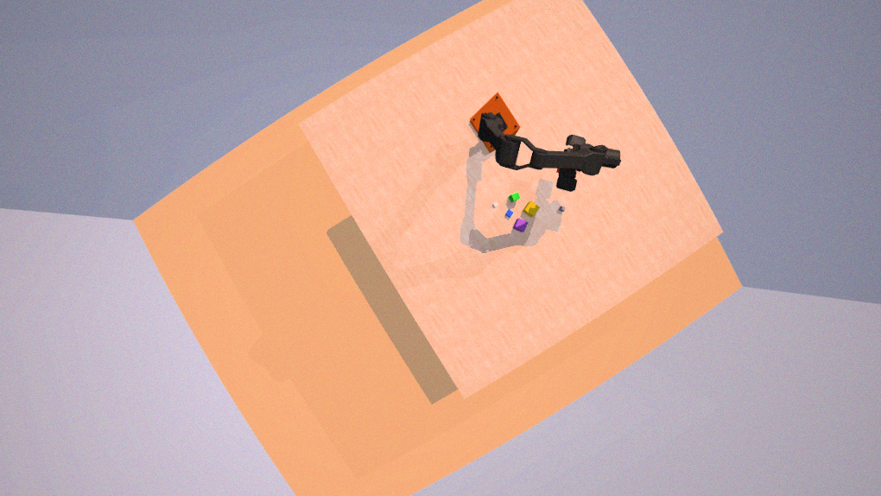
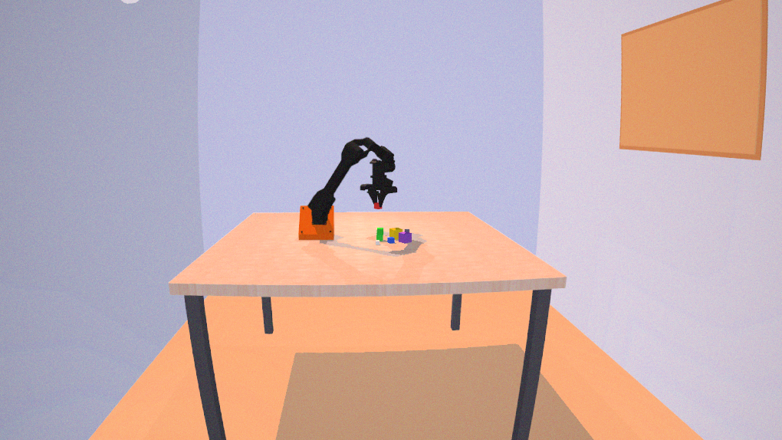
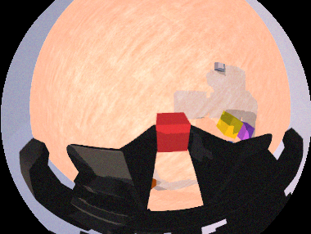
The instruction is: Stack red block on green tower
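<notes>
Right now the small blue block is 22 cm to the right of my gripper tip, 11 cm below it and 5 cm ahead of it. Round my gripper tip: yellow block: 14 cm to the right, 10 cm below, 7 cm ahead; then small grey block: 13 cm ahead, 11 cm below, 3 cm to the right; then red block: right at my gripper tip.
</notes>
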